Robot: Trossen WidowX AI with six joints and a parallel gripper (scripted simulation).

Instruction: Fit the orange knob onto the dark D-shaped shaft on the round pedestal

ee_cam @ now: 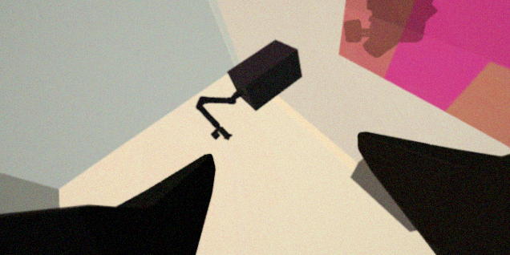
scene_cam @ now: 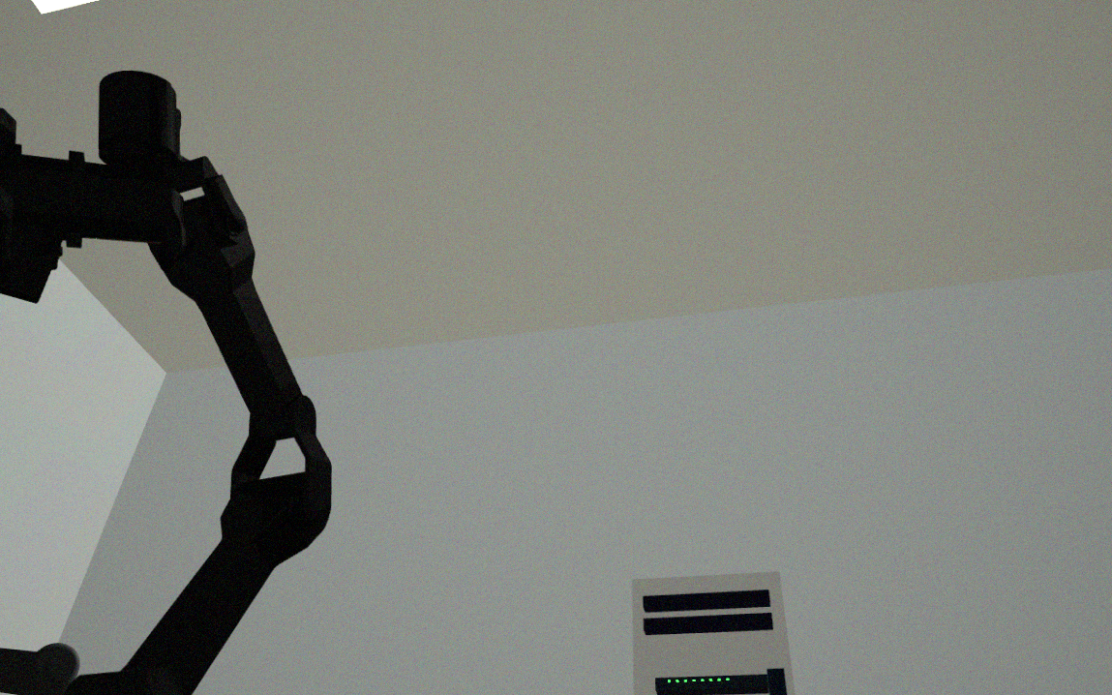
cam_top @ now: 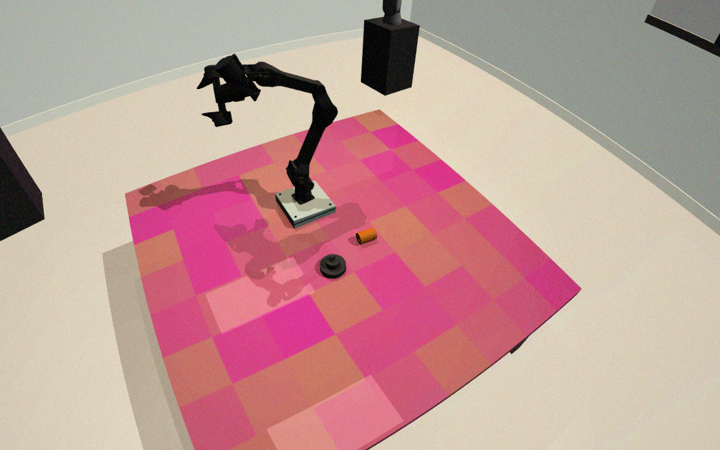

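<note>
Now: gripper tip 47 cm short of the orange knob, 32 cm to the right of it and 42 cm above it. Round my gripper tip: round dark pedestal: 50 cm ahead, 15 cm to the left, 41 cm below.
</note>
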